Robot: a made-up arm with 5 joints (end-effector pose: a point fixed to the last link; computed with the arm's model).
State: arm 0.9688 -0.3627 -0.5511 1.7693 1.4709
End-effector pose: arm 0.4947 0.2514 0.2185 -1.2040 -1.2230 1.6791
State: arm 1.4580 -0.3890 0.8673 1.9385 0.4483
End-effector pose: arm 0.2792 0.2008 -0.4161 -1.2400 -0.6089 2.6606
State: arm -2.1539 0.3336 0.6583 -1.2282 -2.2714
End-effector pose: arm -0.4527 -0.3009 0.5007 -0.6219 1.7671 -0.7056
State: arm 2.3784 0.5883 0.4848 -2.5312 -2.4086
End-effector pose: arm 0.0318 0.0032 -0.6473 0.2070 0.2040 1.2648
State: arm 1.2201 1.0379 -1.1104 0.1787 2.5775
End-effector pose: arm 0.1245 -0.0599 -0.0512 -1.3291 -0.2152 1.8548
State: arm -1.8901 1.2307 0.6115 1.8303 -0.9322
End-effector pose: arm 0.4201 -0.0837 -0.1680 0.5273 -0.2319 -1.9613
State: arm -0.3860 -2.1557 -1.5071 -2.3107 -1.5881
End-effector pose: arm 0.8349 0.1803 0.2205 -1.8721 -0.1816 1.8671
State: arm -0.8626 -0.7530 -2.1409 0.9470 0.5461
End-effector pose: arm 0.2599 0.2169 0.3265 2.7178 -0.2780 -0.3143
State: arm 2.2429 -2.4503 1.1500 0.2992 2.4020
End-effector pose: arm 0.0601 -0.2909 0.1973 -0.8218 -0.8118 -0.7230
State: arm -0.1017 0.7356 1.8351 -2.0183 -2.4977
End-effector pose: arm 0.0848 0.8662 -0.0903 1.5892 -0.0362 0.6632
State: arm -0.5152 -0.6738 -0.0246 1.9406 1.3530
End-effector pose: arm 0.3287 0.1761 0.6650 -0.4655 -2.2502 0.6677
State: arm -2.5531 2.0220 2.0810 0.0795 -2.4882
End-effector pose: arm -0.1040 -0.1312 0.3667 -1.1573 0.7360 -0.7294
